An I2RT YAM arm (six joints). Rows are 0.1 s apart.
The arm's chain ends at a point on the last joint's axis. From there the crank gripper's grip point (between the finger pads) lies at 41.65 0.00 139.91 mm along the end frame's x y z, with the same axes.
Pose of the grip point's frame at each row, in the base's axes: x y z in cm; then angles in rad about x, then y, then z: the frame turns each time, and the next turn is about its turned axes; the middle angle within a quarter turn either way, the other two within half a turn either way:
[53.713 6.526 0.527 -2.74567 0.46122 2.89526]
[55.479 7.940 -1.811 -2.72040 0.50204 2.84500]
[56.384 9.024 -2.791 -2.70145 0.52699 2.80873]
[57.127 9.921 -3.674 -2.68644 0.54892 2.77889]
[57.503 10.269 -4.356 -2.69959 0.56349 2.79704]
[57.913 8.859 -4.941 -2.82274 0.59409 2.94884]
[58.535 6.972 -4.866 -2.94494 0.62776 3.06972]
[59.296 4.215 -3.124 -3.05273 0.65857 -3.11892]
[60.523 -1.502 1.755 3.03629 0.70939 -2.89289]
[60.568 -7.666 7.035 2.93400 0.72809 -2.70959]
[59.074 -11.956 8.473 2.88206 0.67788 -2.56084]
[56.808 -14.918 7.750 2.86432 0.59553 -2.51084]
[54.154 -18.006 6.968 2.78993 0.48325 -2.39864]
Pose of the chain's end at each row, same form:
[51.104 1.938 14.137 -2.74567 0.46122 2.89526]
[52.238 3.253 11.629 -2.72040 0.50204 2.84500]
[52.750 4.259 10.520 -2.70145 0.52699 2.80873]
[53.149 5.108 9.521 -2.68644 0.54892 2.77889]
[53.344 5.586 8.830 -2.69959 0.56349 2.79704]
[53.469 5.265 8.491 -2.82274 0.59409 2.94884]
[53.680 4.576 8.691 -2.94494 0.62776 3.06972]
[54.027 2.913 10.427 -3.05273 0.65857 -3.11892]
[54.473 -1.129 15.035 3.03629 0.70939 -2.89289]
[54.081 -6.701 20.077 2.93400 0.72809 -2.70959]
[53.012 -10.808 21.703 2.88206 0.67788 -2.56084]
[51.744 -13.594 21.377 2.86432 0.59553 -2.51084]
[50.369 -15.893 20.907 2.78993 0.48325 -2.39864]

